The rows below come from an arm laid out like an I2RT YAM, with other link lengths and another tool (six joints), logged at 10 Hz.
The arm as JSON. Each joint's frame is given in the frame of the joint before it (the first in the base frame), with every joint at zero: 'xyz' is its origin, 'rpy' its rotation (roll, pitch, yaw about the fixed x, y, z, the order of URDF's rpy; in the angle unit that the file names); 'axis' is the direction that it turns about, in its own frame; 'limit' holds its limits. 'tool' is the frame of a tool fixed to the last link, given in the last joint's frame.
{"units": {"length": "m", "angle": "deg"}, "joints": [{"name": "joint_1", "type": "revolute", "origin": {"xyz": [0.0, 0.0, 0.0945], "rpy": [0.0, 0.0, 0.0]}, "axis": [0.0, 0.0, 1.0], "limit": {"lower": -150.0, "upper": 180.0}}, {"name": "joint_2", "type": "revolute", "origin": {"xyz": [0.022, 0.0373, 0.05], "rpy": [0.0, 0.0, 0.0]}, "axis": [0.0, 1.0, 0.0], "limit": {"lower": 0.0, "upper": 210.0}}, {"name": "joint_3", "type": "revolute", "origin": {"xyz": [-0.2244, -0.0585, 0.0], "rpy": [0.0, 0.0, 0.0]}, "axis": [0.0, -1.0, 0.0], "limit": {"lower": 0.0, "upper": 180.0}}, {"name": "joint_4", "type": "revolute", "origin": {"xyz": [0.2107, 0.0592, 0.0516], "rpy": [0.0, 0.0, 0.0]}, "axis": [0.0, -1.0, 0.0], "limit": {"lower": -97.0, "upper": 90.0}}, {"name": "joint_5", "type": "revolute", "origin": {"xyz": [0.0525, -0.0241, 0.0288], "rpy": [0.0, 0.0, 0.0]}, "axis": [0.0, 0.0, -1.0], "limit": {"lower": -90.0, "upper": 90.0}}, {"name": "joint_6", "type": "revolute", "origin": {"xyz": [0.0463, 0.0, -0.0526], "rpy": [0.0, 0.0, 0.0]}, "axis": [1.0, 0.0, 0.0], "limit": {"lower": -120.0, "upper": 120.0}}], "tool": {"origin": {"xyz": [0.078, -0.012, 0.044], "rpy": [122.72, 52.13, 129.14]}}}
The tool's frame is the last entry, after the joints.
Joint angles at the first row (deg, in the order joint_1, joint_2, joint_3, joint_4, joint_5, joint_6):
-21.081 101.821 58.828 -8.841 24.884 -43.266
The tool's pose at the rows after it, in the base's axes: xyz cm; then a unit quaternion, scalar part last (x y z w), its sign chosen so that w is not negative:
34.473, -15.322, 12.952, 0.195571, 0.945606, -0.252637, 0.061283
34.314, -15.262, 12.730, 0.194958, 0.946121, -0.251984, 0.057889
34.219, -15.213, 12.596, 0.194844, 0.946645, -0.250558, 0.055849
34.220, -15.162, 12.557, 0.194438, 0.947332, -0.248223, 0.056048
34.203, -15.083, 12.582, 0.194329, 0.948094, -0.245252, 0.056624
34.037, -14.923, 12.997, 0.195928, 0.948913, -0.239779, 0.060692
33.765, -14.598, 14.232, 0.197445, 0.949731, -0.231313, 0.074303
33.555, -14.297, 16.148, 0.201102, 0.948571, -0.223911, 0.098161
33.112, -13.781, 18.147, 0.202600, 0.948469, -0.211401, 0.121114
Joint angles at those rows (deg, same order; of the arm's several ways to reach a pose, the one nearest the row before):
-21.080 101.820 58.324 -8.425 24.885 -43.265
-21.080 101.821 57.911 -8.426 24.885 -43.243
-21.080 101.820 57.691 -8.513 24.797 -43.134
-21.082 101.820 57.648 -8.557 24.534 -43.026
-21.058 101.667 57.604 -8.754 24.229 -42.828
-21.059 100.509 57.342 -9.476 23.660 -42.348
-21.059 97.625 56.972 -10.853 22.524 -41.780
-21.058 93.908 56.971 -12.230 21.366 -41.123
-21.038 89.669 56.993 -14.459 19.660 -40.272

